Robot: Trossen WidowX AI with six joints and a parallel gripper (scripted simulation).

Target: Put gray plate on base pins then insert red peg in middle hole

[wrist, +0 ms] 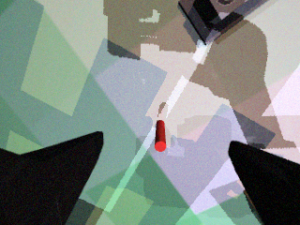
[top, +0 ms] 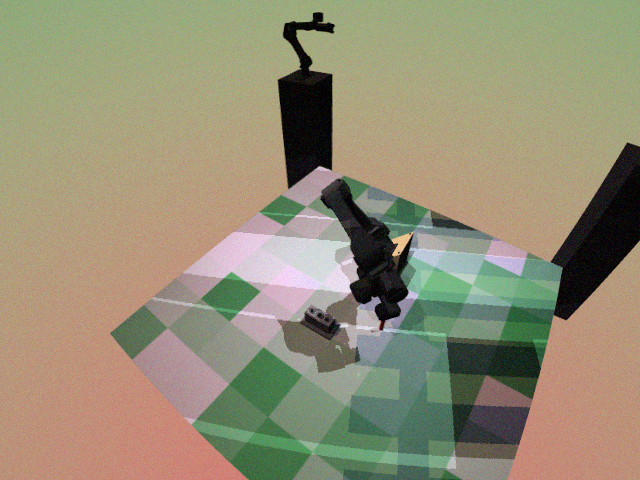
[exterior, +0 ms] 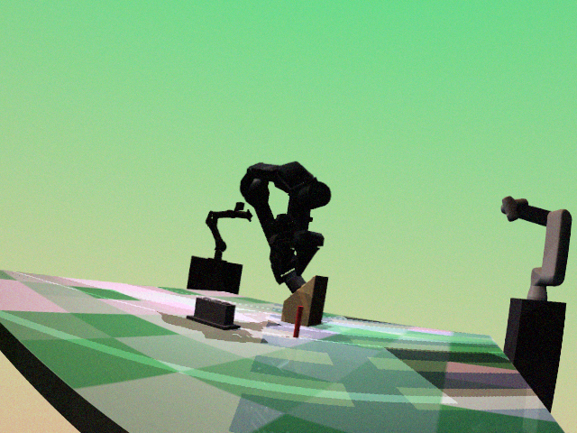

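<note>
Right now my gripper tip is 11 cm above the red peg, 3 cm to the right of it and 3 cm past it. Also, from my gripper tip: gray plate 16 cm to the right, 11 cm below, 6 cm ahead.
</note>
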